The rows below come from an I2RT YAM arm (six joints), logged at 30 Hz.
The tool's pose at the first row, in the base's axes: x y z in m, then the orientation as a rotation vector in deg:
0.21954, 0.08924, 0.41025, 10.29, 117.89, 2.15
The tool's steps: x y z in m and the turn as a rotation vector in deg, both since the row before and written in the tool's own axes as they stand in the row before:
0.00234, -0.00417, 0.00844, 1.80, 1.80, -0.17
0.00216, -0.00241, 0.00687, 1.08, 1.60, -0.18
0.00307, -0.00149, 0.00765, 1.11, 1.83, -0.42
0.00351, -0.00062, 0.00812, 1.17, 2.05, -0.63
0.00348, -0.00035, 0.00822, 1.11, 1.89, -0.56
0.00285, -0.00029, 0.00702, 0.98, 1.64, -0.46
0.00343, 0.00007, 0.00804, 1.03, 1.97, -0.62
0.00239, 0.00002, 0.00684, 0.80, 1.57, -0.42
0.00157, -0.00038, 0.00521, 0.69, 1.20, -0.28
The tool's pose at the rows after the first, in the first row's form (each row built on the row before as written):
0.22541, 0.08503, 0.40377, 11.26, 119.78, 0.36
0.22992, 0.08244, 0.39824, 11.78, 121.43, -0.72
0.23456, 0.08071, 0.39148, 12.08, 123.33, -1.97
0.23923, 0.07973, 0.38401, 12.20, 125.47, -3.40
0.24374, 0.07885, 0.37635, 12.35, 127.43, -4.76
0.24742, 0.07797, 0.36978, 12.52, 129.12, -5.96
0.25137, 0.07726, 0.36201, 12.56, 131.15, -7.29
0.25481, 0.07645, 0.35568, 12.67, 132.75, -8.30
0.25737, 0.07536, 0.35099, 12.84, 133.96, -9.15

